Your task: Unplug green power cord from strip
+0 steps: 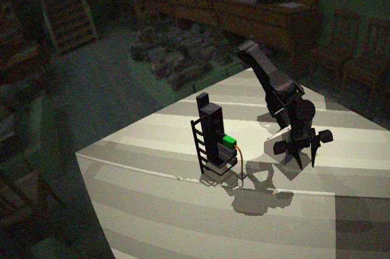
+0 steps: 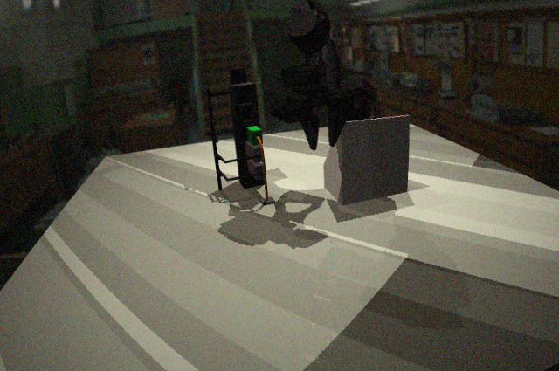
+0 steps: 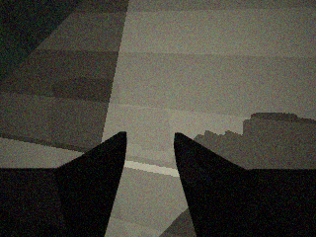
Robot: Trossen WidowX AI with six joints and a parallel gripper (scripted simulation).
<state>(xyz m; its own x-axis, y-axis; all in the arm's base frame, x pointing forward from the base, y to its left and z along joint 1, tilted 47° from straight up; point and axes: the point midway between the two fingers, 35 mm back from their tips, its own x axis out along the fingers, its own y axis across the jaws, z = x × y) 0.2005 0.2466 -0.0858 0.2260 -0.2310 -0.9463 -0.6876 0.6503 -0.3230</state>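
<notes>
Now: the green plug 32 cm to the right of my gripper tip, 8 cm ahead of it and 3 cm below it.
</notes>
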